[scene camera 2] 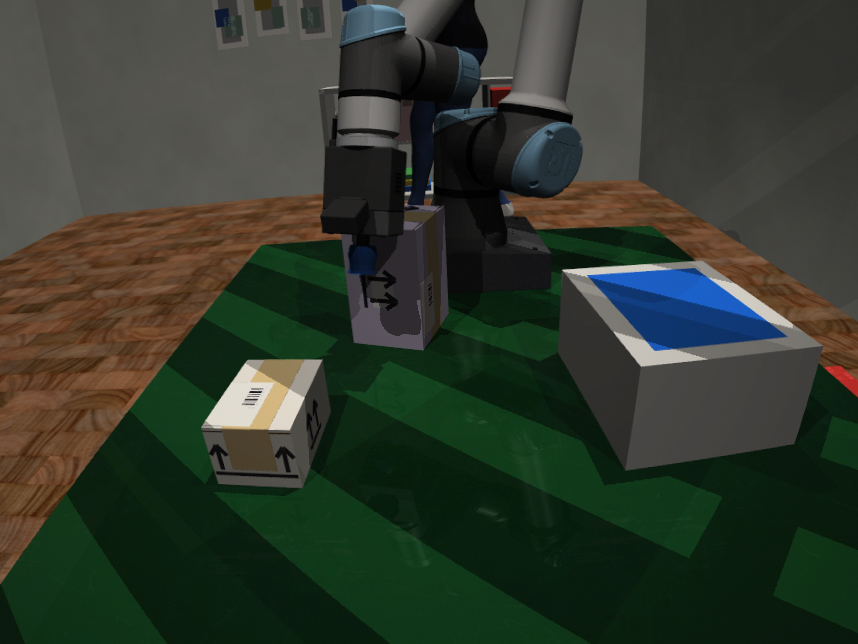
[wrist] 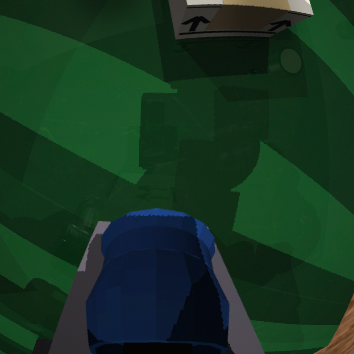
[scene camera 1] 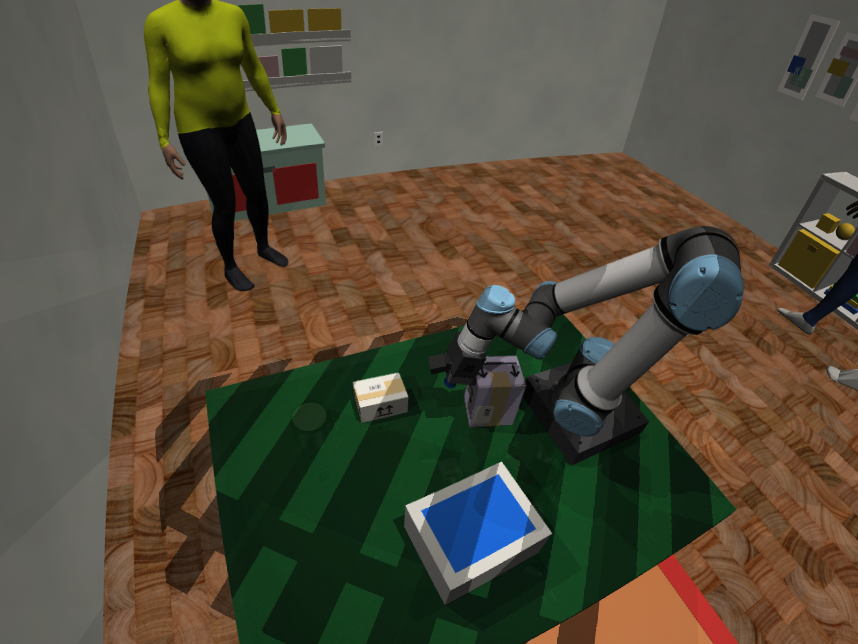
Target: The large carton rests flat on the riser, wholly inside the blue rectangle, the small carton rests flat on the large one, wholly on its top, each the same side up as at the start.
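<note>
The large lavender carton point(scene camera 1: 495, 398) point(scene camera 2: 408, 318) point(wrist: 245, 332) stands on the mat beside the robot base, turned so that its arrows point sideways. My suction cup point(scene camera 1: 450, 383) point(scene camera 2: 362, 260) point(wrist: 157, 217) hangs at the carton's arrow-marked side, below its top edge; the suction is off and it holds nothing. Whether it touches that side I cannot tell. The small white carton point(scene camera 1: 381, 398) point(scene camera 2: 266, 412) point(wrist: 240, 19) rests flat on the mat, apart from the large one, arrows up. The white riser point(scene camera 1: 498, 556) point(scene camera 2: 720, 405) bears the blue rectangle point(scene camera 1: 478, 523) point(scene camera 2: 686, 308), with no carton on it.
The green mat point(scene camera 1: 277, 478) point(scene camera 2: 450, 554) point(wrist: 75, 115) lies under everything. The robot base point(scene camera 1: 589, 429) point(scene camera 2: 516, 266) stands close to the large carton. A person in a yellow top point(scene camera 1: 207, 76) stands off the mat at the back left in scene camera 1.
</note>
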